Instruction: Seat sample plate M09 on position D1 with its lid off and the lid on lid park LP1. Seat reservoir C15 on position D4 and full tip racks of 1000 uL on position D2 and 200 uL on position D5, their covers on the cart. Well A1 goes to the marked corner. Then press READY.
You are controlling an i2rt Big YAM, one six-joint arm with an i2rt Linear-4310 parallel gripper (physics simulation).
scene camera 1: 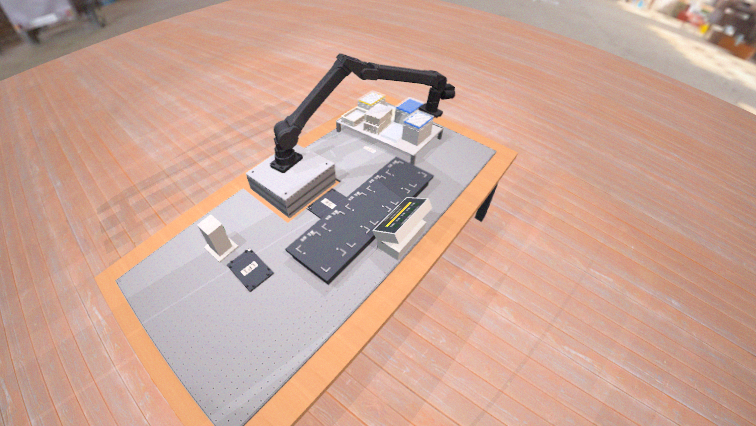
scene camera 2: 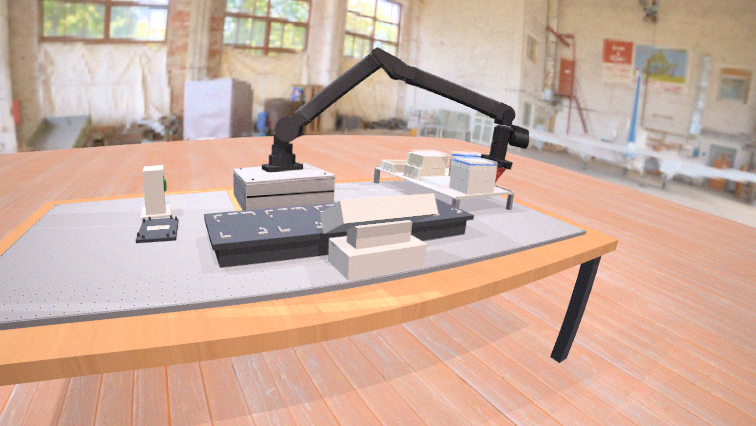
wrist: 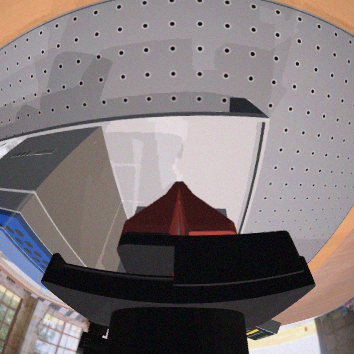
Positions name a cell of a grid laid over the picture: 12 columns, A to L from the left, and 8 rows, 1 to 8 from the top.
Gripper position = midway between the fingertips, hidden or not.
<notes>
In view: the gripper (wrist: G5), a cart (wrist: F3) and a LP1 pad (scene camera 2: C5).
</notes>
